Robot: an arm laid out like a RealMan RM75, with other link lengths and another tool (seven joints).
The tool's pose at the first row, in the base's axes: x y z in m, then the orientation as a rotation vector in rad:
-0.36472, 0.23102, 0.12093, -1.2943, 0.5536, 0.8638
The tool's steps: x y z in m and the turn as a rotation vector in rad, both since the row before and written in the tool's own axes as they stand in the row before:
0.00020, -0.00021, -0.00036, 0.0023, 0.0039, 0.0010
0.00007, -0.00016, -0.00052, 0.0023, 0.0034, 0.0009
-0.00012, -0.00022, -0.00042, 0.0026, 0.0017, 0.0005
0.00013, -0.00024, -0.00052, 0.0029, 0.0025, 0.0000
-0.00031, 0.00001, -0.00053, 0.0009, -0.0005, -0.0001
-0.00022, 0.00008, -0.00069, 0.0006, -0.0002, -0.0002
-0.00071, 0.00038, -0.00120, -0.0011, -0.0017, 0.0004
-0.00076, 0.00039, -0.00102, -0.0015, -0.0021, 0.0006
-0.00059, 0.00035, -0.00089, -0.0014, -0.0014, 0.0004
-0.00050, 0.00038, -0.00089, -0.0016, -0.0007, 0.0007
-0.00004, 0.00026, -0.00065, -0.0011, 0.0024, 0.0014
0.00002, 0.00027, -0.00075, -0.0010, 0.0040, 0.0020
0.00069, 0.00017, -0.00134, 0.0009, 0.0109, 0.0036
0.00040, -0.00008, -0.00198, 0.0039, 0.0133, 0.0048
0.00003, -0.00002, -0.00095, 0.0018, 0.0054, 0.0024
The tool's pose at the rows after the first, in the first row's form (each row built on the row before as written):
-0.36440, 0.23071, 0.12082, -1.2940, 0.5582, 0.8614
-0.36418, 0.23021, 0.12075, -1.2934, 0.5623, 0.8592
-0.36403, 0.22976, 0.12088, -1.2918, 0.5649, 0.8576
-0.36371, 0.22927, 0.12081, -1.2904, 0.5679, 0.8550
-0.36385, 0.22868, 0.12093, -1.2894, 0.5678, 0.8549
-0.36398, 0.22796, 0.12091, -1.2888, 0.5677, 0.8546
-0.36459, 0.22665, 0.12098, -1.2889, 0.5662, 0.8564
-0.36525, 0.22550, 0.12113, -1.2891, 0.5644, 0.8587
-0.36579, 0.22452, 0.12119, -1.2896, 0.5631, 0.8604
-0.36630, 0.22356, 0.12117, -1.2906, 0.5624, 0.8620
-0.36647, 0.22293, 0.12091, -1.2925, 0.5649, 0.8621
-0.36660, 0.22222, 0.12058, -1.2950, 0.5691, 0.8617
-0.36621, 0.22108, 0.11966, -1.2989, 0.5805, 0.8577
-0.36573, 0.21923, 0.11899, -1.3010, 0.5957, 0.8521
-0.36562, 0.21831, 0.11880, -1.3016, 0.6023, 0.8501

